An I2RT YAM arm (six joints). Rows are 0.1 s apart.
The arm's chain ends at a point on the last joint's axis. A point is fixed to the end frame.
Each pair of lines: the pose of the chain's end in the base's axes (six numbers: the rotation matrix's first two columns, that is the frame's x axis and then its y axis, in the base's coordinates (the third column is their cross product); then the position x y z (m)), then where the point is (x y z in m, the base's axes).
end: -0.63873 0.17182 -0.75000 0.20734 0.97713 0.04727 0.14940 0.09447 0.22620
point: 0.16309 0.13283 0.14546
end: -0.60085 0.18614 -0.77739 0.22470 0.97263 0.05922 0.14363 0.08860 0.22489
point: 0.16170 0.12682 0.14495
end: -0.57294 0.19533 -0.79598 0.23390 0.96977 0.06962 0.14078 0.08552 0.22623
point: 0.16189 0.12375 0.14705
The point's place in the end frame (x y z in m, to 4 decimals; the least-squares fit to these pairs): 0.0584 0.0365 0.0586
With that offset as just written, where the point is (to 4 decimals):
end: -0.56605 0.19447 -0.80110 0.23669 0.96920 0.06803 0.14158 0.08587 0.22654
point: 0.1634 0.1237 0.1474
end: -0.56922 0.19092 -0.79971 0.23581 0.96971 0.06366 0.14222 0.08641 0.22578
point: 0.1637 0.1240 0.1464
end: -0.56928 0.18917 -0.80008 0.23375 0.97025 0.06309 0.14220 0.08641 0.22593
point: 0.1637 0.1240 0.1465
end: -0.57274 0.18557 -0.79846 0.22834 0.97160 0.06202 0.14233 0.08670 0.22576
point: 0.1634 0.1244 0.1463
